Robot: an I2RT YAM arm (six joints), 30 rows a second.
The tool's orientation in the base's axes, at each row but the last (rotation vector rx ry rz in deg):
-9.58, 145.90, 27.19
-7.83, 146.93, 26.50
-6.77, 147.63, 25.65
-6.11, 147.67, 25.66
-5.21, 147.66, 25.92
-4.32, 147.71, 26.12
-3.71, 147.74, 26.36
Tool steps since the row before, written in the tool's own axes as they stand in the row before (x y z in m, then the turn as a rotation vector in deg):
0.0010, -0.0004, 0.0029, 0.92, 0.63, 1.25
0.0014, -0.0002, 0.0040, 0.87, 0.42, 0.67
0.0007, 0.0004, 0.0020, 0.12, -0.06, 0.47
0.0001, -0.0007, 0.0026, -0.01, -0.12, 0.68
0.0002, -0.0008, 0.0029, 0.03, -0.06, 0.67
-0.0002, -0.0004, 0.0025, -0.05, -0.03, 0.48
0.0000, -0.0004, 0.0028, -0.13, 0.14, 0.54
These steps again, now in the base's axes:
0.0007, 0.0007, -0.0029, -0.30, 1.02, -1.29
0.0008, 0.0012, -0.0040, -0.50, 0.62, -0.86
0.0003, 0.0011, -0.0019, 0.13, 0.10, -0.46
0.0013, 0.0002, -0.0024, 0.35, 0.11, -0.58
0.0013, 0.0002, -0.0027, 0.31, 0.17, -0.58
0.0014, 0.0005, -0.0020, 0.28, 0.13, -0.37
0.0014, 0.0006, -0.0024, 0.35, 0.31, -0.33

